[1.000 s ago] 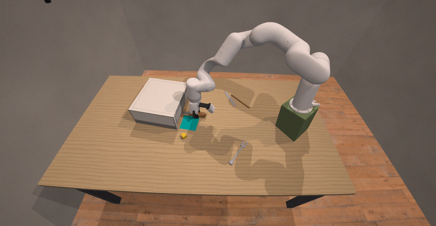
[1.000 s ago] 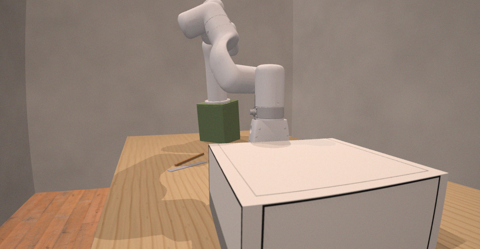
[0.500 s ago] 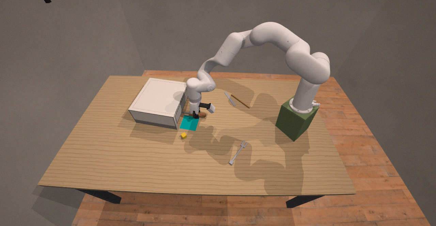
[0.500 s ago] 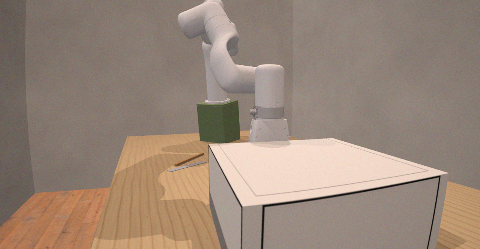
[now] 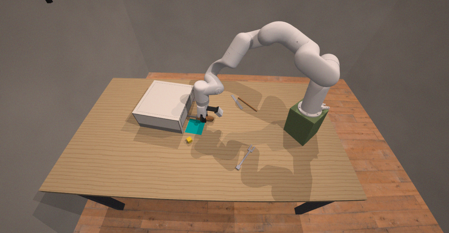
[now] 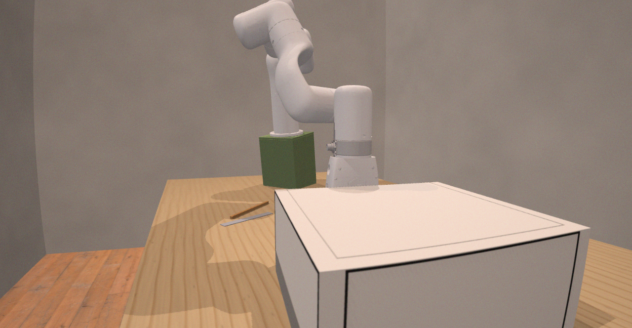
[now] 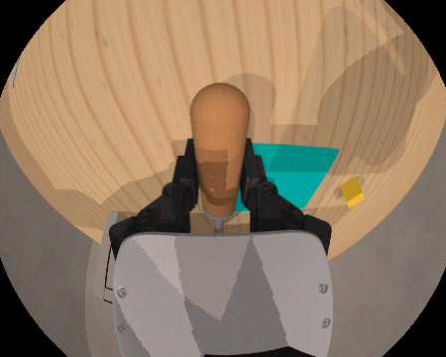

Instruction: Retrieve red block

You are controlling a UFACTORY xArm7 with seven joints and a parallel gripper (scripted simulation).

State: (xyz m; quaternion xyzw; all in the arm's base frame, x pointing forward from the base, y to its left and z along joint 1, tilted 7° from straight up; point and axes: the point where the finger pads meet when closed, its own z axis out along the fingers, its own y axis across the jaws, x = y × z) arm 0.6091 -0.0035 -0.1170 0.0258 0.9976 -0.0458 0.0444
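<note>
My gripper is now 60 mm to the right of the teal square, 50 mm short of it and 20 mm above it. From my hand the other things lie so: hook tool: 120 mm ahead, 30 mm to the left, 10 mm below; then red block: 220 mm ahead, 20 mm to the left, 10 mm below; then small yellow cube: 160 mm to the left, 60 mm ahead, 10 mm below.
</note>
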